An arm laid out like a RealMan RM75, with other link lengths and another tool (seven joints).
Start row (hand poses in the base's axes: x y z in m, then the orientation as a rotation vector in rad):
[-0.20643, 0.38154, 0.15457, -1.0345, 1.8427, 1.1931]
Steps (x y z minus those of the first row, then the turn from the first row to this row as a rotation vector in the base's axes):
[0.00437, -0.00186, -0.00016, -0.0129, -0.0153, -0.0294]
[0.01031, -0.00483, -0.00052, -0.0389, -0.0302, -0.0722]
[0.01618, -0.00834, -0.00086, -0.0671, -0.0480, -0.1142]
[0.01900, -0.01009, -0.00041, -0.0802, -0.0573, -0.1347]
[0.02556, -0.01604, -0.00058, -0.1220, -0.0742, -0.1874]
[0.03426, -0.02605, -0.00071, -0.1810, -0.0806, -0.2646]
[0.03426, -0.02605, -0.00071, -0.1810, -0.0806, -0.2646]
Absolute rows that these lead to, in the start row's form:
[-0.20206, 0.37968, 0.15441, -1.0175, 1.8499, 1.1545]
[-0.19612, 0.37671, 0.15405, -0.9935, 1.8705, 1.0977]
[-0.19025, 0.37320, 0.15371, -0.9722, 1.8891, 1.0374]
[-0.18743, 0.37145, 0.15416, -0.9616, 1.8967, 1.0081]
[-0.18087, 0.36550, 0.15399, -0.9353, 1.9263, 0.9307]
[-0.17217, 0.35549, 0.15386, -0.8867, 1.9791, 0.8307]
[-0.17217, 0.35549, 0.15386, -0.8867, 1.9791, 0.8307]

